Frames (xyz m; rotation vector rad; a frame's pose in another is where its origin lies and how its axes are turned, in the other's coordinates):
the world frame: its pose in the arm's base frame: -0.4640 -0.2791 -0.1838 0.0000 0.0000 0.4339
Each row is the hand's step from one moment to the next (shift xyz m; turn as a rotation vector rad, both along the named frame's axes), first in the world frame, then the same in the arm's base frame.
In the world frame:
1: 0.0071 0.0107 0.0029 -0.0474 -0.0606 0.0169
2: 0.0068 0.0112 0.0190 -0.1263 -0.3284 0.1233
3: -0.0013 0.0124 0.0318 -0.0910 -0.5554 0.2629
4: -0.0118 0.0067 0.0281 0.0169 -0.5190 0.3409
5: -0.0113 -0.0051 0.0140 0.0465 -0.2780 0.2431
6: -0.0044 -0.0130 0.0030 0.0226 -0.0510 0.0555
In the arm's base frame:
1: 0.0019 0.0127 0.0029 -0.0175 -0.0749 0.0169
2: 0.0015 0.0130 0.0190 0.0235 -0.3511 0.1233
3: -0.0064 0.0107 0.0318 0.1509 -0.5422 0.2629
4: -0.0135 0.0011 0.0281 0.2335 -0.4638 0.3409
5: -0.0081 -0.0094 0.0140 0.1591 -0.2327 0.2431
6: 0.0015 -0.0136 0.0030 0.0419 -0.0368 0.0555

